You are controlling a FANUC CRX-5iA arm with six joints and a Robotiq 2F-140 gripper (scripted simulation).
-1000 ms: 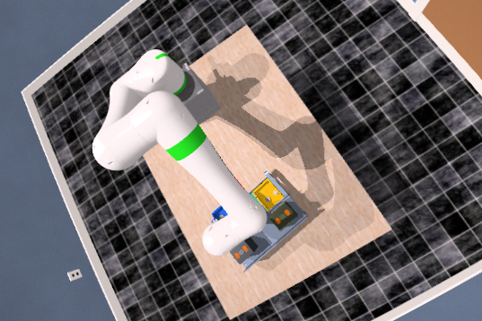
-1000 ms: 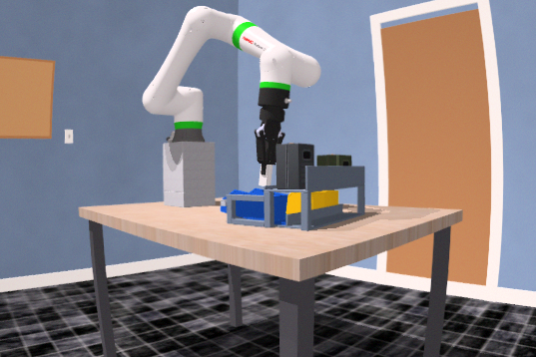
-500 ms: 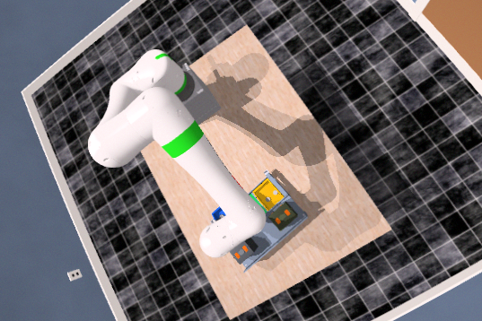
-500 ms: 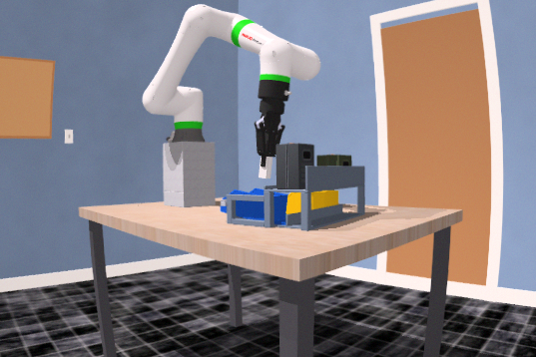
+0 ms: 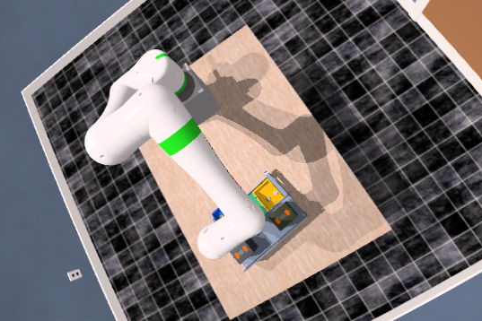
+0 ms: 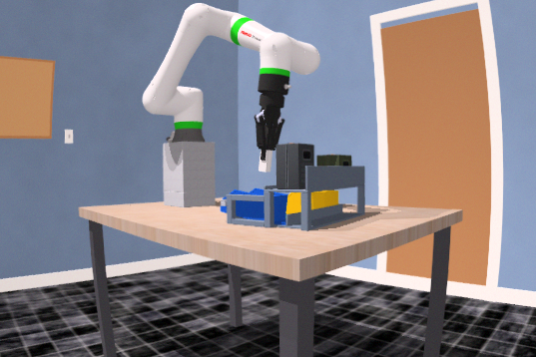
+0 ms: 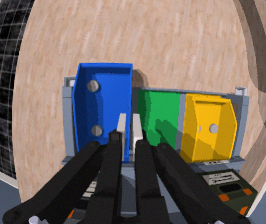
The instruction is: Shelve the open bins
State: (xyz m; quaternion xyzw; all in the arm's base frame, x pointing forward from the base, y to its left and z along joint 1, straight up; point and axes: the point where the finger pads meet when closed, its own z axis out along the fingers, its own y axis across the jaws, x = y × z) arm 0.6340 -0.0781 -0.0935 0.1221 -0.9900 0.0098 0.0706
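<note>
Now: hand 5 cm to the left of the blue bin and 13 cm above it. The rest, counted from my hand: yellow bin 19 cm to the left, 14 cm below; then dark box 15 cm ahead, 2 cm to the right, 2 cm below.
</note>
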